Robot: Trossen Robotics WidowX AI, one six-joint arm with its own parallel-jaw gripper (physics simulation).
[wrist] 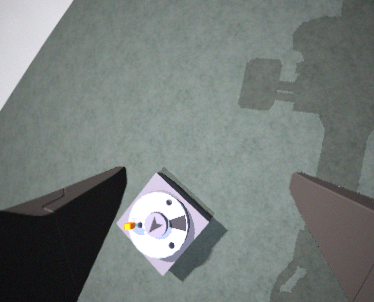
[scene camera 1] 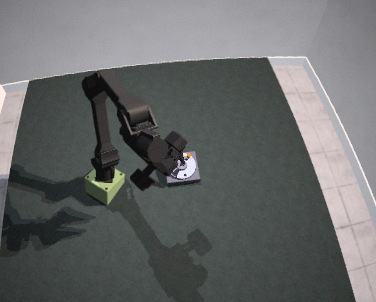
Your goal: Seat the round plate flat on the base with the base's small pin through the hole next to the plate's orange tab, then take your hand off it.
Labels:
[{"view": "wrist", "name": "gripper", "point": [209,177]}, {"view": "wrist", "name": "round white plate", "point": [177,231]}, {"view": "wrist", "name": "square lilac base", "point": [197,219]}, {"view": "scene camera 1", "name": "gripper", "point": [174,175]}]

